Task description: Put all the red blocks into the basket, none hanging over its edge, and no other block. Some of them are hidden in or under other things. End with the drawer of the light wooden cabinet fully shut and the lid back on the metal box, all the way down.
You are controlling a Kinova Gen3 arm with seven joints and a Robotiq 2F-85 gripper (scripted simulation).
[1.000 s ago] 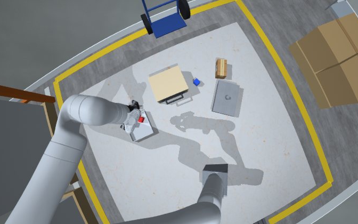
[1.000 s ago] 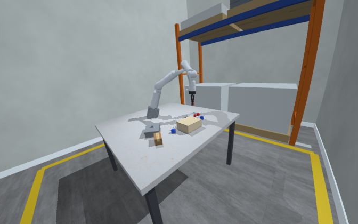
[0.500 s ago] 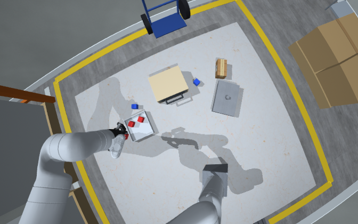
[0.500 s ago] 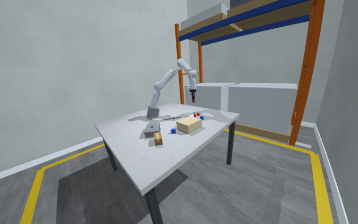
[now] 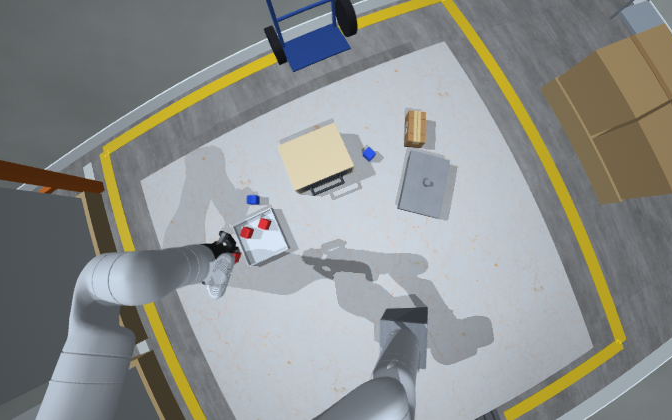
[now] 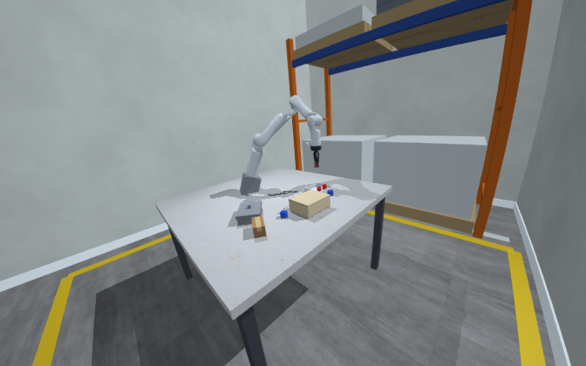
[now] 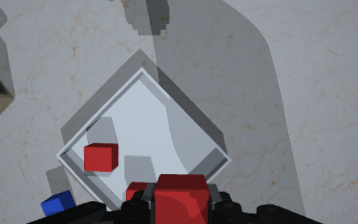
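The basket is 30 mm ahead of my hand, 40 mm to the right of it and 180 mm below it. Round my hand: light wooden cabinet 140 mm ahead, 320 mm to the right, 150 mm below; lid 100 mm behind, 570 mm to the right, 140 mm below; drawer 120 mm ahead, 320 mm to the right, 150 mm below.
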